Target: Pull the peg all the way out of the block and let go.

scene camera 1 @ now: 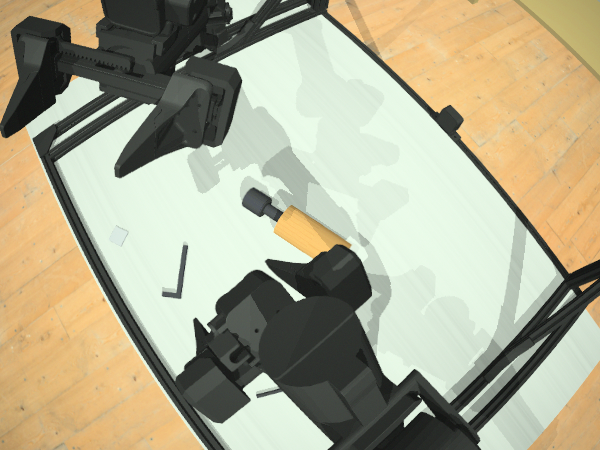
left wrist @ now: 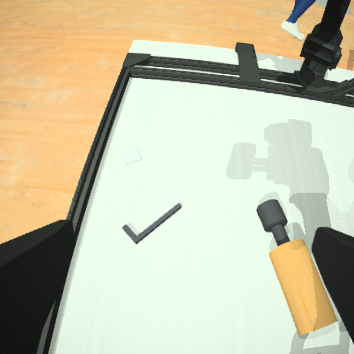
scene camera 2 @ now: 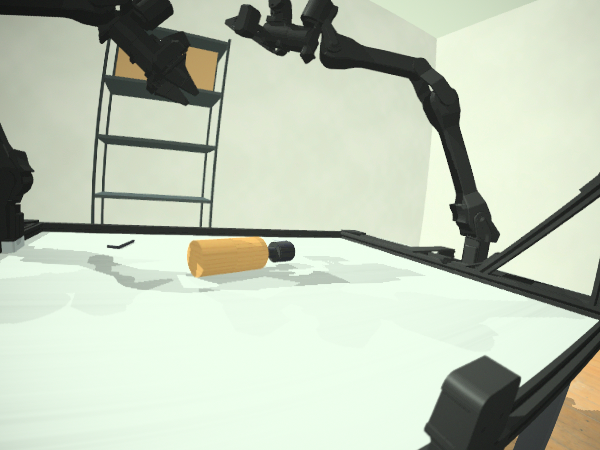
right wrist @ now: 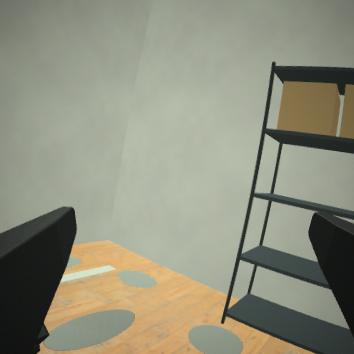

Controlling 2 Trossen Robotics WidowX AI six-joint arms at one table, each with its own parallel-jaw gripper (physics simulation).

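Frame: origin at the left arm's base, x ahead, y left, z up, level; centimetres.
Seen in the pictures: left gripper, fingertip midpoint: [scene camera 1: 231, 291] [left wrist: 197, 237] [scene camera 2: 192, 99]; right gripper, fingertip midpoint: [scene camera 1: 55, 151] [right wrist: 196, 222]; left arm's base at its link origin: [scene camera 2: 0, 238]; right arm's base at its link origin: [scene camera 1: 213, 38] [left wrist: 308, 79] [scene camera 2: 473, 265].
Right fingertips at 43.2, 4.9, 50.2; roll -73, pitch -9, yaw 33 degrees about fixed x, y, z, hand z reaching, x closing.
Note:
Offsets run from my right fingertips to a thing's top centre, as dx, dy, dz. "pt": to the spot under its first point.
The orange-yellow block @(-4.8, -23.1, -46.5) [scene camera 1: 307, 230] [scene camera 2: 227, 256] [left wrist: 302, 287] lies on its side on the white table. The dark peg @(+2.4, -21.3, -47.5) [scene camera 1: 256, 201] [scene camera 2: 282, 251] [left wrist: 272, 215] sticks out of one end; its thick head and part of a thinner neck show, the rest is hidden inside. My left gripper [scene camera 1: 231, 291] [scene camera 2: 192, 98] [left wrist: 197, 237] is open and empty, high above the table; in scene camera 1 it covers the block's lower end. My right gripper [scene camera 1: 61, 155] [scene camera 2: 267, 42] [right wrist: 196, 222] is open and empty, raised high, away from the peg.
A dark L-shaped bar @(+6.7, -1.7, -51.3) [scene camera 1: 182, 272] [scene camera 2: 121, 244] [left wrist: 159, 222] and a pale square @(pt +19.1, +2.8, -51.8) [scene camera 1: 119, 235] [left wrist: 132, 155] lie on the table. A black frame [scene camera 1: 107, 300] [scene camera 2: 190, 229] [left wrist: 102, 135] edges it. A shelf unit [scene camera 2: 158, 143] [right wrist: 252, 200] stands beyond.

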